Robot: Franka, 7 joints.
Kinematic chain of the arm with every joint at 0, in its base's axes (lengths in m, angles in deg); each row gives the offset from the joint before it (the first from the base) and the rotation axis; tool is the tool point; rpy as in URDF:
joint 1: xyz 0 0 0.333 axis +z
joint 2: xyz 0 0 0 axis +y
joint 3: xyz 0 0 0.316 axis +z
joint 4: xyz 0.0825 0 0 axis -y
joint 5: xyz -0.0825 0 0.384 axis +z
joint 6: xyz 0 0 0 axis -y
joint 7: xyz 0.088 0 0 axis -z
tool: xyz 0 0 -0.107 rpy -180 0 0
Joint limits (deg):
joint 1: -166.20..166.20
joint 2: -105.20..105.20
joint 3: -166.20..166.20
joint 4: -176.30..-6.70
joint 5: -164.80..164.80
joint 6: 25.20..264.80
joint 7: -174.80..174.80
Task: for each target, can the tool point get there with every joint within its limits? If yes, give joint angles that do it. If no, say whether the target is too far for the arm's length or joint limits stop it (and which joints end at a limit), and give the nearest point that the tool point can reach.
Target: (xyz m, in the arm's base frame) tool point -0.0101 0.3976 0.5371
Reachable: yes | joints 16.14 -35.40 56.66 -151.74 -19.18 245.40 48.97
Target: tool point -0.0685 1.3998 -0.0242
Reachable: no: too far | nearest point -0.0406 0.8303 0.1211 | short by 0.588 m
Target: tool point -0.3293 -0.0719 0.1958
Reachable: yes | joints -61.76 59.10 -77.98 -160.35 15.49 138.62 1.68
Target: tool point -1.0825 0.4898 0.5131
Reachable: no: too far | nearest point -0.7728 0.3497 0.4616 | short by 0.344 m
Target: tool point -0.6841 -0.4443 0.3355
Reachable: yes | joints -2.91 -81.01 -102.39 -58.69 35.91 137.56 23.53
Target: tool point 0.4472 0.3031 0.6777
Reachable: yes | joints 129.01 16.40 -116.71 -106.26 112.75 75.76 -103.11
